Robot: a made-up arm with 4 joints.
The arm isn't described. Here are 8 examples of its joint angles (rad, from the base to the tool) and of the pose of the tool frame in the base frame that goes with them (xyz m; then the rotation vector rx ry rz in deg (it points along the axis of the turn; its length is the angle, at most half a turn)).
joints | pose
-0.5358 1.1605 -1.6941 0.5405 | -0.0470 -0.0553 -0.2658 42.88 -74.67 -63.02
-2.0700 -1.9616 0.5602 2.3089 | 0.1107 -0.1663 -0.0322 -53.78 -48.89 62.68
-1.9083 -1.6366 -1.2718 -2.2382 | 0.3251 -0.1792 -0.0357 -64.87 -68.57 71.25
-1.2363 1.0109 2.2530 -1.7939 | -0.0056 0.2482 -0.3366 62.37 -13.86 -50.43
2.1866 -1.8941 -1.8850 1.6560 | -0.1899 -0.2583 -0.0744 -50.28 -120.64 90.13
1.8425 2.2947 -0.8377 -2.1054 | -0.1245 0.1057 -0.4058 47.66 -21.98 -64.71
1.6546 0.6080 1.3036 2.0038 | -0.0223 0.0114 -0.3157 110.49 -96.41 -22.16
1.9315 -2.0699 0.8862 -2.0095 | -0.0662 0.0081 0.0327 31.66 125.33 -102.48
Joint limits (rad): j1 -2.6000..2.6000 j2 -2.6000..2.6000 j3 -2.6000..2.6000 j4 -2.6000..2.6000
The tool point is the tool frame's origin. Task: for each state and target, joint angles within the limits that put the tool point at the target. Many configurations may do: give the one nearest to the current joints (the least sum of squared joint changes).
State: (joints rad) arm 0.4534 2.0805 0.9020 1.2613
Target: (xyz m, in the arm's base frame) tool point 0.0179 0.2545 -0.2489
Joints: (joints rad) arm -0.0196 2.5431 0.9719 1.4520
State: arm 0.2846 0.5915 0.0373 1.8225
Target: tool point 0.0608 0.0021 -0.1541
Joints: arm 0.8501 0.0893 0.2782 1.4040
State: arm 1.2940 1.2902 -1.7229 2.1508
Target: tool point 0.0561 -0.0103 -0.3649
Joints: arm 1.5433 1.7433 -1.0883 2.3389
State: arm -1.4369 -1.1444 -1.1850 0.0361
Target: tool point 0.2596 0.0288 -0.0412
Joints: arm -1.2697 -1.7382 -1.2858 0.0668
